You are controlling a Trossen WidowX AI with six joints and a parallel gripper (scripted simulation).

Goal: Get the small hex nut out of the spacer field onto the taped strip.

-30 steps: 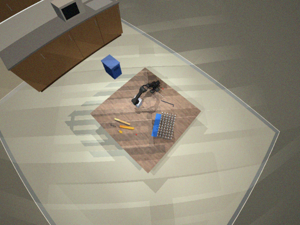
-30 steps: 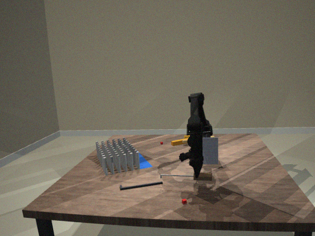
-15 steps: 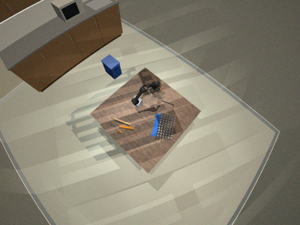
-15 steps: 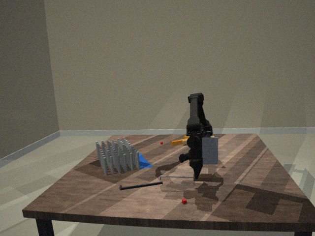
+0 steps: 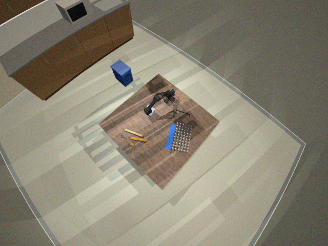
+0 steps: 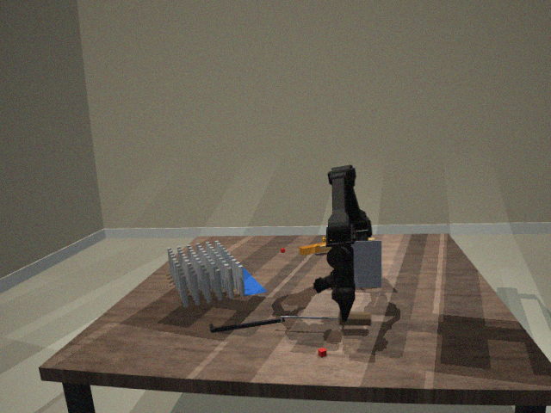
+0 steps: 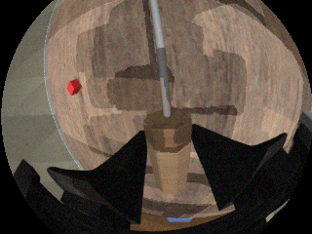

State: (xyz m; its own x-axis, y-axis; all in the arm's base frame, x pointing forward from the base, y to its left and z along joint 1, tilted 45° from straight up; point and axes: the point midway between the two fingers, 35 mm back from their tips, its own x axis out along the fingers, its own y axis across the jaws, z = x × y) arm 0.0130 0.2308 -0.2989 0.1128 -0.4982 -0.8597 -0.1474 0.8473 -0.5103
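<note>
My gripper tip is now 80 mm short of the pick tool and 10 mm to the right of it. The rest, counted from my gripper tip: blue taped strip 460 mm ahead, 370 mm to the right, 30 mm below.
</note>
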